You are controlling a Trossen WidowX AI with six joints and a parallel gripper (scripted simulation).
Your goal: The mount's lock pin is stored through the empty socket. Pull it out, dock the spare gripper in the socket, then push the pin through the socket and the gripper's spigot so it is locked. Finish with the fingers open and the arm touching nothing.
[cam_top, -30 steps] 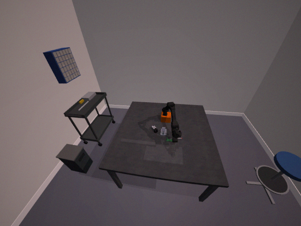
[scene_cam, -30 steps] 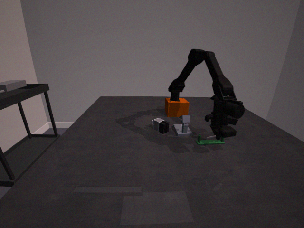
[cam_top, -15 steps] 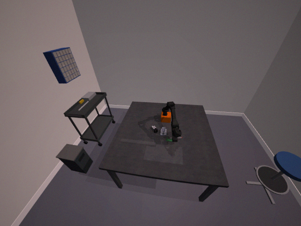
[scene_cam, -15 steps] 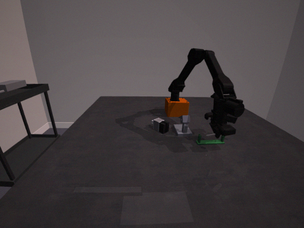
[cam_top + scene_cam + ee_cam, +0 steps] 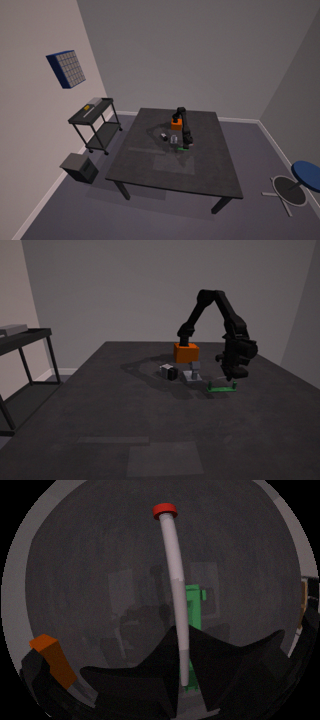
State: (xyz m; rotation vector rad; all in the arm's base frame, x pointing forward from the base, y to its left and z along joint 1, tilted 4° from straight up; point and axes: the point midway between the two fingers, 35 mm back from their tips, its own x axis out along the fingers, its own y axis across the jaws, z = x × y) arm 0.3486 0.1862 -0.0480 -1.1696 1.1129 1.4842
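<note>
My gripper tip is now 2 cm short of the green cradle, 3 cm to the left of it and 2 cm above it. From my gripper tip the other things lie so: grey mount 8 cm behind, 16 cm to the right, 1 cm above; then spare gripper 10 cm behind, 29 cm to the right, 1 cm below.
</note>
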